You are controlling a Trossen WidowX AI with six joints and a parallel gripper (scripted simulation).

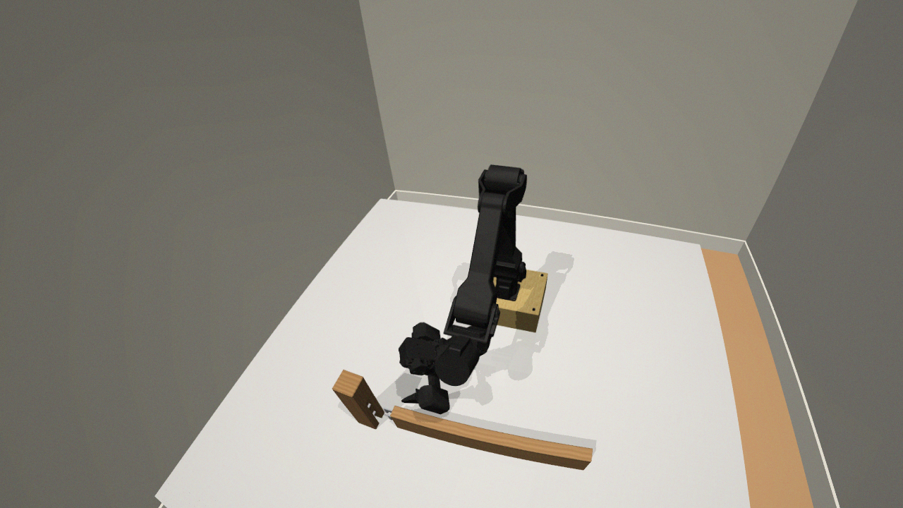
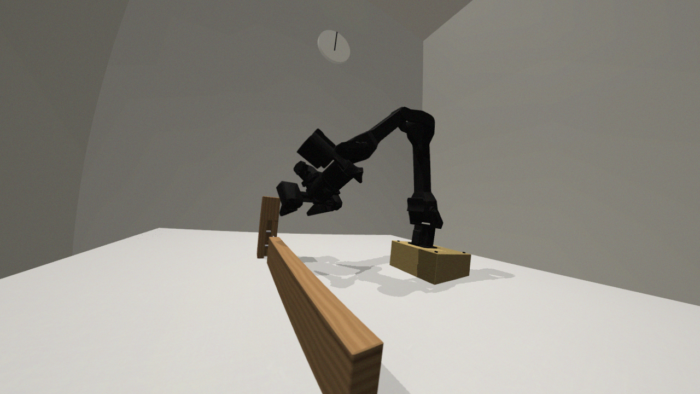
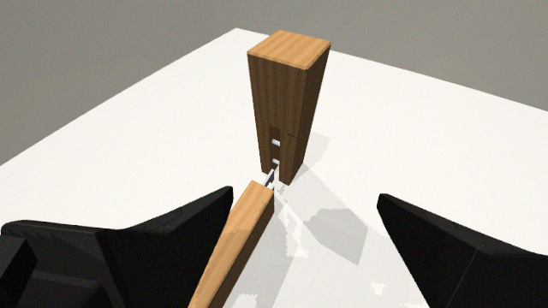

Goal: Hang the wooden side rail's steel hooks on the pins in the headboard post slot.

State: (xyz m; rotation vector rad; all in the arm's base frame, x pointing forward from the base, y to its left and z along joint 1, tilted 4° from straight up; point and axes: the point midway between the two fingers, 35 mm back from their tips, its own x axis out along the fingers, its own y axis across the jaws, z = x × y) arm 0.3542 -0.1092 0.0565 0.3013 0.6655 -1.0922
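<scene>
The wooden headboard post is 80 mm to the right of my gripper tip, 60 mm ahead of it and 50 mm below it.
</scene>
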